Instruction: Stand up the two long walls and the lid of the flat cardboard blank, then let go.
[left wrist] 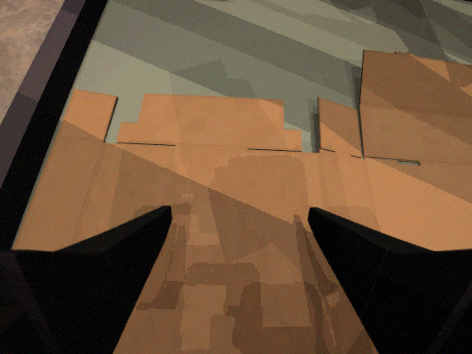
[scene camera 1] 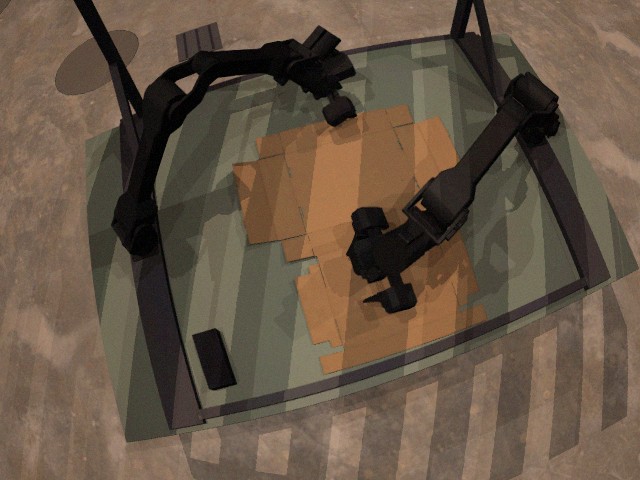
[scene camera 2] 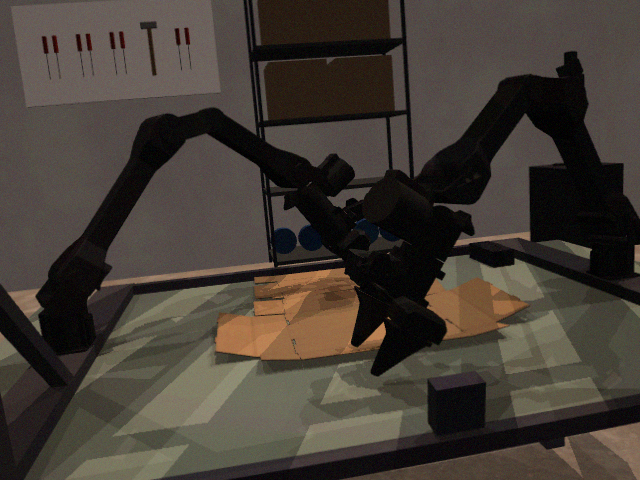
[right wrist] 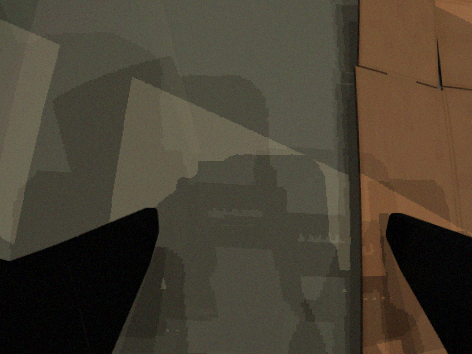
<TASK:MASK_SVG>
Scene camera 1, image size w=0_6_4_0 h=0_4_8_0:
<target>my left gripper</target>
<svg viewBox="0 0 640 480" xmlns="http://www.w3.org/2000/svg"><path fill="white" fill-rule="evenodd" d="M358 208L351 214L355 235L346 256L349 256L355 274L361 275L362 279L366 279L369 284L381 281L387 275L391 286L382 292L377 292L377 294L363 300L363 303L380 302L388 314L414 307L417 303L417 298L412 284L403 284L400 274L391 275L384 272L374 258L373 250L377 240L393 231L391 230L385 234L381 231L381 229L386 230L389 228L383 209L380 207Z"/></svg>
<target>my right gripper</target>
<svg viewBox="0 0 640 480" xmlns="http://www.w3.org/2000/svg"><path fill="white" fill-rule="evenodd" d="M334 49L323 62L320 59L315 62L319 69L317 78L311 84L301 86L304 93L311 92L317 101L322 97L328 98L330 103L323 108L322 113L327 124L336 127L346 119L357 116L351 99L346 96L340 96L337 91L343 88L339 81L355 76L356 71L348 56L343 51L339 52L339 50Z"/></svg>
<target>black block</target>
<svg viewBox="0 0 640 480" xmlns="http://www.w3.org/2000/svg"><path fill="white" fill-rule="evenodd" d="M213 328L193 334L192 337L208 388L210 390L218 390L237 385L220 331Z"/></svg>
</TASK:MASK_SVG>
